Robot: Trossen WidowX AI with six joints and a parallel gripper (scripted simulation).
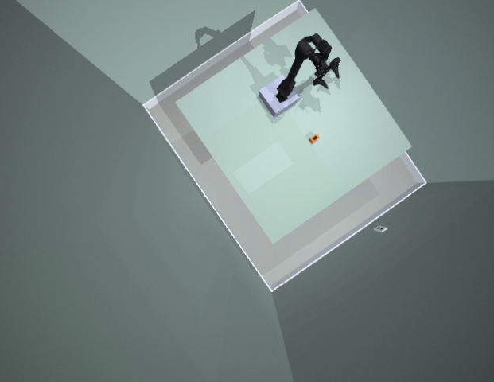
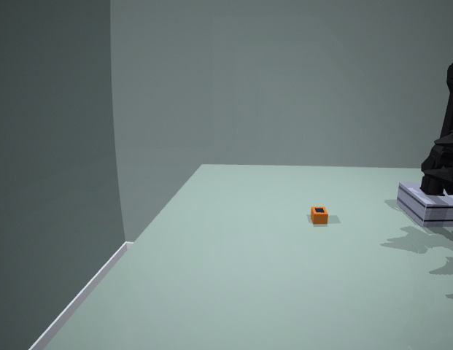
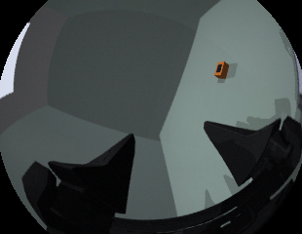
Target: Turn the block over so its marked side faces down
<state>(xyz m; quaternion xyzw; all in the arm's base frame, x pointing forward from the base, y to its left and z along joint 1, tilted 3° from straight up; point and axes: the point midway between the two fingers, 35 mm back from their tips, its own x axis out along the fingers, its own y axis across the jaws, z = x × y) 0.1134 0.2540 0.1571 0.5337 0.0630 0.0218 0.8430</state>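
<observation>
My gripper tip is now 23 cm short of the orange block, 18 cm to the left of it and 20 cm above it.
</observation>
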